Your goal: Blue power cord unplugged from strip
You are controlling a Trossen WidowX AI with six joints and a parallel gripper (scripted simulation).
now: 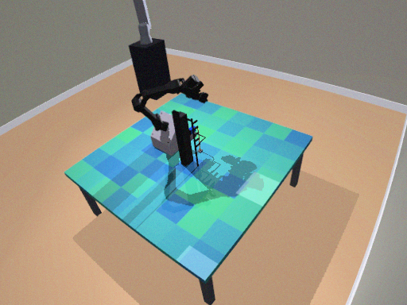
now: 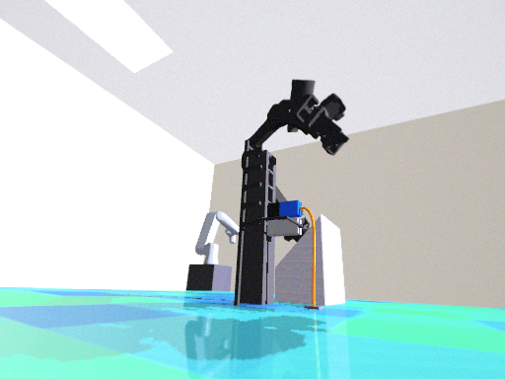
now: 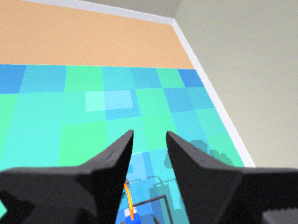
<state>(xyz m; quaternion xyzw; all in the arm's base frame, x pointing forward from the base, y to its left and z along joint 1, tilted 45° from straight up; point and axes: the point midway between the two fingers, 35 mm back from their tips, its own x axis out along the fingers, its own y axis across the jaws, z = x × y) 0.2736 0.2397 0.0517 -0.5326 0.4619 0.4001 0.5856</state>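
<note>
The blue plug lies 20 mm behind my gripper tip, 160 mm to the right of it and 150 mm below it.
</note>
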